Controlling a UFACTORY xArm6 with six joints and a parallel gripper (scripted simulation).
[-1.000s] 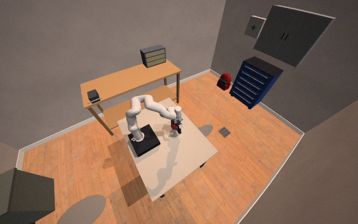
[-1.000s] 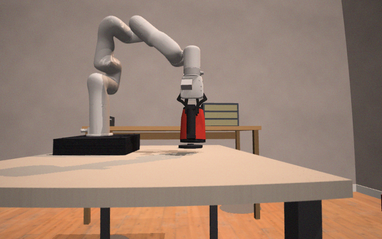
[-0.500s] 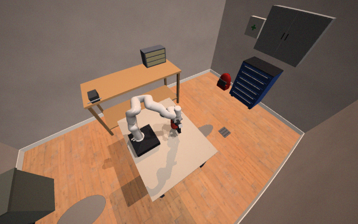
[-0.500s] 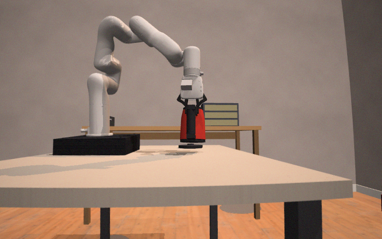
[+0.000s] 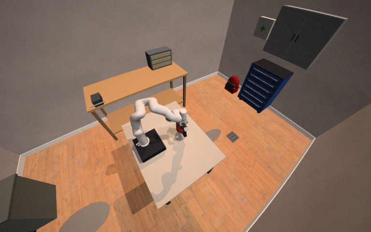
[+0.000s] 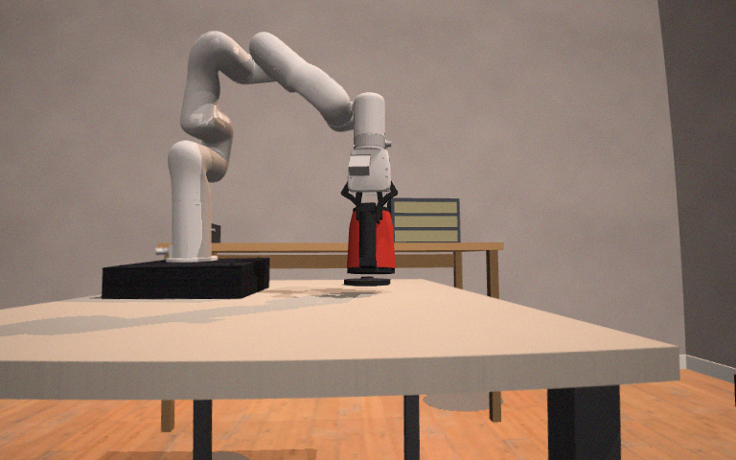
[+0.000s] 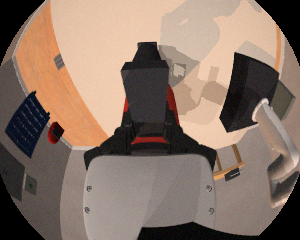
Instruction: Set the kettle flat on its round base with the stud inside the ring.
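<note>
Now: the red kettle 10 mm ahead of my hand, 30 mm to the left of it and 50 mm below it. Also, from my hand: black round base (70 mm ahead, 330 mm to the left, 170 mm below).
</note>
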